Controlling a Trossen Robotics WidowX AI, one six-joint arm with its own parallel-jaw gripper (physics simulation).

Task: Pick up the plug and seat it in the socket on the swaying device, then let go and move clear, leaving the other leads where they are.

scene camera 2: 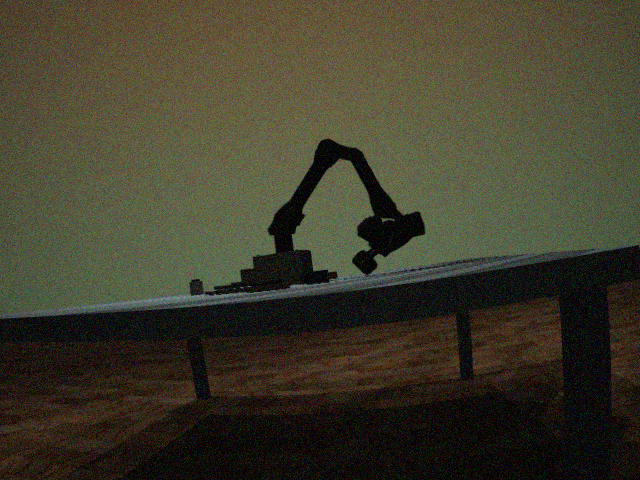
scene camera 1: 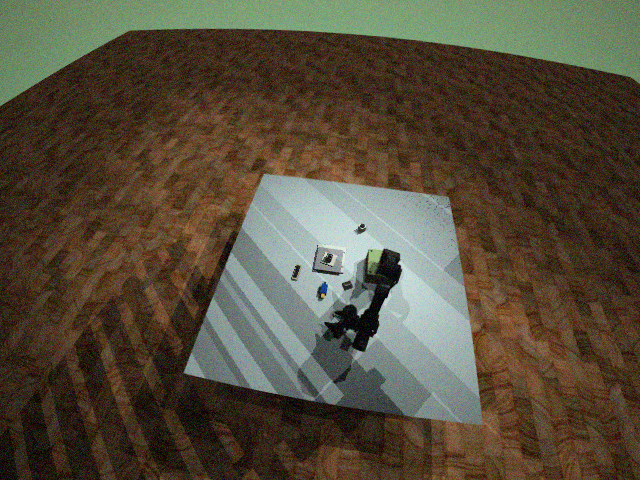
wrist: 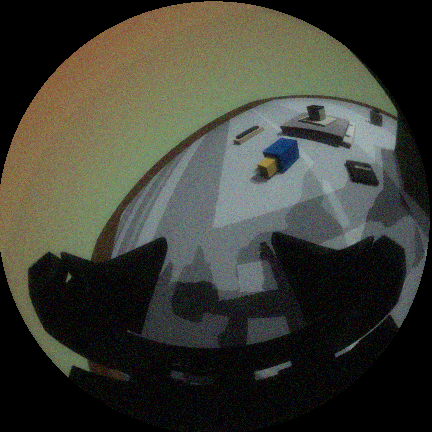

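I can see a device with socket [scene camera 1: 329,258], and the wrist view also gives me the device with socket [wrist: 314,122]. There is my gripper [scene camera 2: 376,261], which I find in the wrist view too, the same gripper [wrist: 219,240]. A blue plug [wrist: 280,155] is resting on the table.
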